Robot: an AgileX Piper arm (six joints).
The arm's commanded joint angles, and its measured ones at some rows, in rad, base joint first. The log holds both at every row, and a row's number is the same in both.
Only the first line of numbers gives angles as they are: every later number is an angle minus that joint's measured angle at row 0.
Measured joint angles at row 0:
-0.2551 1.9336 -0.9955 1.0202 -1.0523 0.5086
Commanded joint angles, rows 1 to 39:
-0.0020 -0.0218 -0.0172 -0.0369 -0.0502 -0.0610
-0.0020 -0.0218 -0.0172 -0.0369 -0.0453 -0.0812
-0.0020 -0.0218 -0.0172 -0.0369 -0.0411 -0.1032
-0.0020 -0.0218 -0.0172 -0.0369 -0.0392 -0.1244
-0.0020 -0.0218 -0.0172 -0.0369 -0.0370 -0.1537
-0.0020 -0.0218 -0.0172 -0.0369 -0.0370 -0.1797
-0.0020 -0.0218 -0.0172 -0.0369 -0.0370 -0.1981
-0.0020 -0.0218 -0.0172 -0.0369 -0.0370 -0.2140
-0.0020 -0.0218 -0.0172 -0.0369 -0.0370 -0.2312
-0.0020 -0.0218 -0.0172 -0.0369 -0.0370 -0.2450
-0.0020 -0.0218 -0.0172 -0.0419 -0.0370 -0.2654
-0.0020 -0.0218 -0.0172 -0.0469 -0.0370 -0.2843
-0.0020 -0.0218 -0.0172 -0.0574 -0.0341 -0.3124
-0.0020 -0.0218 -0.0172 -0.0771 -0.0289 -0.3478
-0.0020 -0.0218 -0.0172 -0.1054 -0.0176 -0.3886
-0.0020 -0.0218 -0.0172 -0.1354 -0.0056 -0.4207
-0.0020 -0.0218 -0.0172 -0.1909 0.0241 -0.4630
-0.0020 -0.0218 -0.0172 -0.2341 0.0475 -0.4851
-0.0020 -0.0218 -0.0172 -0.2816 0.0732 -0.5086
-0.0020 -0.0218 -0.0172 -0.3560 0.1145 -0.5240
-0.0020 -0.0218 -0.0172 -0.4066 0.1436 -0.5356
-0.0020 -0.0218 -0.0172 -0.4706 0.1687 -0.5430
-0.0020 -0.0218 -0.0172 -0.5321 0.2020 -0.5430
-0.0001 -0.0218 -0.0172 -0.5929 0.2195 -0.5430
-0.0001 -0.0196 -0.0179 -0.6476 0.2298 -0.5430
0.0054 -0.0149 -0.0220 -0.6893 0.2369 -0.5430
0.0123 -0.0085 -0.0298 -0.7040 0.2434 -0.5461
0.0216 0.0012 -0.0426 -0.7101 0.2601 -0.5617
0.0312 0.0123 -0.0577 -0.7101 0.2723 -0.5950
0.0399 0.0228 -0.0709 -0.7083 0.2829 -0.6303
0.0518 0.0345 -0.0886 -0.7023 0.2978 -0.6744
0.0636 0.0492 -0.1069 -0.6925 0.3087 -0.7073
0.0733 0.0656 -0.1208 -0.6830 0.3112 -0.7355
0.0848 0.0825 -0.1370 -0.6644 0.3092 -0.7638
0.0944 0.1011 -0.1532 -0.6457 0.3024 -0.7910
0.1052 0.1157 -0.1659 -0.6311 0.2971 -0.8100
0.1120 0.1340 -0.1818 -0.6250 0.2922 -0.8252
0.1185 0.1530 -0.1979 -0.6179 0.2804 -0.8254
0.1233 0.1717 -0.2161 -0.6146 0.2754 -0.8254
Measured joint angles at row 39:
0.1012 0.1191 -0.1537 -0.6405 0.3565 -0.7773
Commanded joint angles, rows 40 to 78:
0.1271 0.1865 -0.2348 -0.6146 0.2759 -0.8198
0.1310 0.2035 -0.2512 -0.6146 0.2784 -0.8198
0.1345 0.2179 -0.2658 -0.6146 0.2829 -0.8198
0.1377 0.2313 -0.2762 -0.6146 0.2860 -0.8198
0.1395 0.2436 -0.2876 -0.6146 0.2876 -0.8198
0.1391 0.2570 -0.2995 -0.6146 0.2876 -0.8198
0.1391 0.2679 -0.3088 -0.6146 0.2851 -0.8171
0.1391 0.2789 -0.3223 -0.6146 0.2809 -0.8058
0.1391 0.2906 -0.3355 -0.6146 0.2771 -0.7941
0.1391 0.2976 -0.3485 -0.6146 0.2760 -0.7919
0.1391 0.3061 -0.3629 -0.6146 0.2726 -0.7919
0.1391 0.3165 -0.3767 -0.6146 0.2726 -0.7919
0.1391 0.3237 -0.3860 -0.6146 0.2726 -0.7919
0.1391 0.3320 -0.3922 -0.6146 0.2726 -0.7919
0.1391 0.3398 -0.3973 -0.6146 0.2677 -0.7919
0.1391 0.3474 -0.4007 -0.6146 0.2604 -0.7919
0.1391 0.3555 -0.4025 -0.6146 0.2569 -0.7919
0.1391 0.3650 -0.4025 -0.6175 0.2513 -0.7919
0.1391 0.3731 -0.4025 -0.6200 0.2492 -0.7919
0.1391 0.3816 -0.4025 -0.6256 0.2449 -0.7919
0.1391 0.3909 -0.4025 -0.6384 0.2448 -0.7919
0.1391 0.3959 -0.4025 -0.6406 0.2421 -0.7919
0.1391 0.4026 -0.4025 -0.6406 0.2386 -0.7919
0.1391 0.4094 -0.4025 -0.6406 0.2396 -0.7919
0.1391 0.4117 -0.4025 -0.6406 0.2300 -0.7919
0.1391 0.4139 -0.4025 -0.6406 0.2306 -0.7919
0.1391 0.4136 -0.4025 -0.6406 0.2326 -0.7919
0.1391 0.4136 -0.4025 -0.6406 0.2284 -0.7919
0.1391 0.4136 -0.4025 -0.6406 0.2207 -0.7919
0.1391 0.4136 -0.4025 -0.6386 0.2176 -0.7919
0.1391 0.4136 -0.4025 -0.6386 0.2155 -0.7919
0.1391 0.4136 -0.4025 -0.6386 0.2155 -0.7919
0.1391 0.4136 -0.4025 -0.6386 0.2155 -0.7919
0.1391 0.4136 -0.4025 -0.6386 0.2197 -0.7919
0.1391 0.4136 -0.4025 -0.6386 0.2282 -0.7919
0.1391 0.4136 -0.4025 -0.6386 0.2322 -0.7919
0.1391 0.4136 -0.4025 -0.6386 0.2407 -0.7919
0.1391 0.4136 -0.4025 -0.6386 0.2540 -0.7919
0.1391 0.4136 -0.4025 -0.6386 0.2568 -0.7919
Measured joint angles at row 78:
0.1387 0.4289 -0.3907 -0.6256 0.2945 -0.7921
